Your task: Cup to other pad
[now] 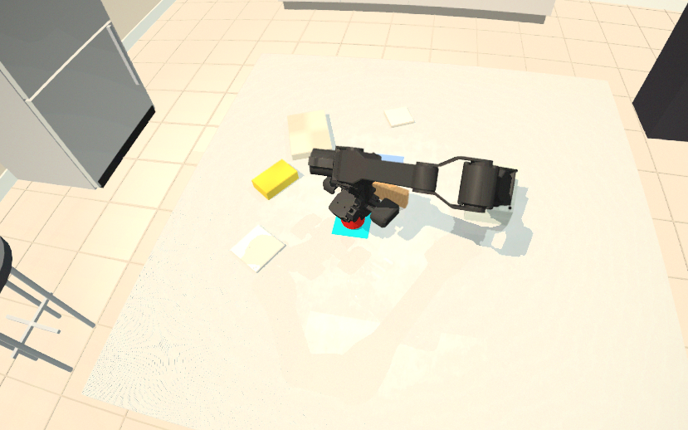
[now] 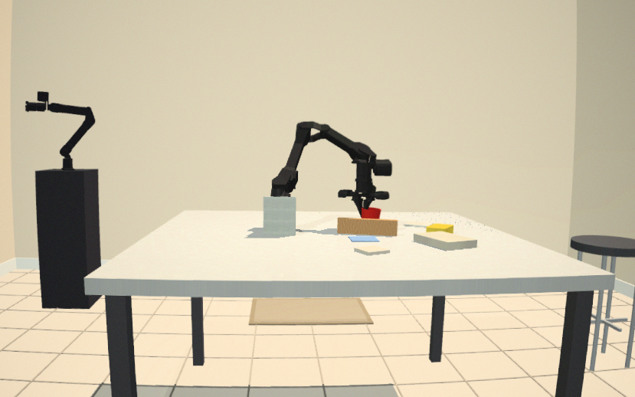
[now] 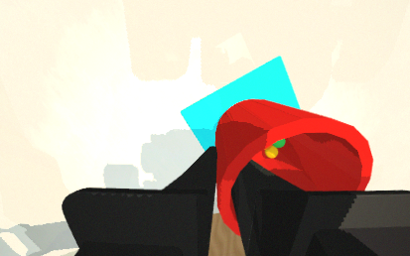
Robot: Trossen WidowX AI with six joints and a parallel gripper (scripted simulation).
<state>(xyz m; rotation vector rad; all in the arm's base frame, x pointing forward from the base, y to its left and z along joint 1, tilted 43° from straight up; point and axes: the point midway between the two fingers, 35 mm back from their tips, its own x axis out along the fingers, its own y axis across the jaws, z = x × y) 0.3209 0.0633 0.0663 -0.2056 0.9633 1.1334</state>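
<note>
Right now the red cup is 3 cm ahead of my gripper tip and 2 cm to the right of it. Also, from my gripper tip: white tile 25 cm ahead, 9 cm to the left, 4 cm below; then cyan pad 2 cm ahead, 2 cm to the right, 5 cm below; then wooden bar 1 cm behind, 12 cm to the right, 3 cm below.
</note>
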